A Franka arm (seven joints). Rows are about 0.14 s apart.
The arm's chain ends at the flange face. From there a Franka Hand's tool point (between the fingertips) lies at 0.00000 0.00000 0.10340 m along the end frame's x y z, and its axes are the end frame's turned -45 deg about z.
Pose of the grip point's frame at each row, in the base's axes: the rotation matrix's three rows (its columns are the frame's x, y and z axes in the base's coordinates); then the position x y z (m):
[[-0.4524 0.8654 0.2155], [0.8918 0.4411 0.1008], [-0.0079 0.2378 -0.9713]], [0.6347 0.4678 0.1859]
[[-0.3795 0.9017 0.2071], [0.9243 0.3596 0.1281], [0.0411 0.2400 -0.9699]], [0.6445 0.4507 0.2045]
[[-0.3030 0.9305 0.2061], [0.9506 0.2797 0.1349], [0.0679 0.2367 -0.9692]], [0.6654 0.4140 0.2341]
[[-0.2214 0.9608 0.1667], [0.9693 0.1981 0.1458], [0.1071 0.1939 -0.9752]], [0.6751 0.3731 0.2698]
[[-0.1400 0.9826 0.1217], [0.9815 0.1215 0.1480], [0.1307 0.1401 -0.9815]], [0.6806 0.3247 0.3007]
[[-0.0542 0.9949 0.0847], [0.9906 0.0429 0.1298], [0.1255 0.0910 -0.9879]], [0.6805 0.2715 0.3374]
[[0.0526 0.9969 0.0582], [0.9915 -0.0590 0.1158], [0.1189 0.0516 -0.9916]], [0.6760 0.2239 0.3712]
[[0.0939 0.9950 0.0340], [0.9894 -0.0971 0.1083], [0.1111 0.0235 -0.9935]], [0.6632 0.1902 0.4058]
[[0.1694 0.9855 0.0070], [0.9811 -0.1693 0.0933], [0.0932 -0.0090 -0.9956]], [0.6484 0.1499 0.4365]
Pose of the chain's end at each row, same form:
[[0.2920 0.9318 0.2155], [0.9425 -0.3187 0.1008], [0.1626 0.1737 -0.9713]], [0.6124 0.4574 0.2863]
[[0.3693 0.9059 0.2071], [0.9079 -0.3993 0.1281], [0.1988 0.1406 -0.9699]], [0.6231 0.4375 0.3048]
[[0.4437 0.8722 0.2061], [0.8700 -0.4744 0.1349], [0.2154 0.1194 -0.9692]], [0.6441 0.4001 0.3343]
[[0.5228 0.8359 0.1667], [0.8255 -0.5453 0.1458], [0.2128 0.0614 -0.9752]], [0.6579 0.3580 0.3706]
[[0.5958 0.7938 0.1217], [0.7799 -0.6081 0.1480], [0.1915 0.0066 -0.9815]], [0.6680 0.3094 0.4022]
[[0.6652 0.7418 0.0847], [0.7308 -0.6701 0.1298], [0.1531 -0.0244 -0.9879]], [0.6717 0.2581 0.4395]
[[0.7421 0.6677 0.0582], [0.6594 -0.7428 0.1158], [0.1206 -0.0476 -0.9916]], [0.6700 0.2119 0.4737]
[[0.7700 0.6372 0.0340], [0.6310 -0.7683 0.1083], [0.0952 -0.0619 -0.9935]], [0.6597 0.1790 0.5085]
[[0.8166 0.5771 0.0070], [0.5740 -0.8135 0.0933], [0.0595 -0.0723 -0.9956]], [0.6477 0.1403 0.5394]

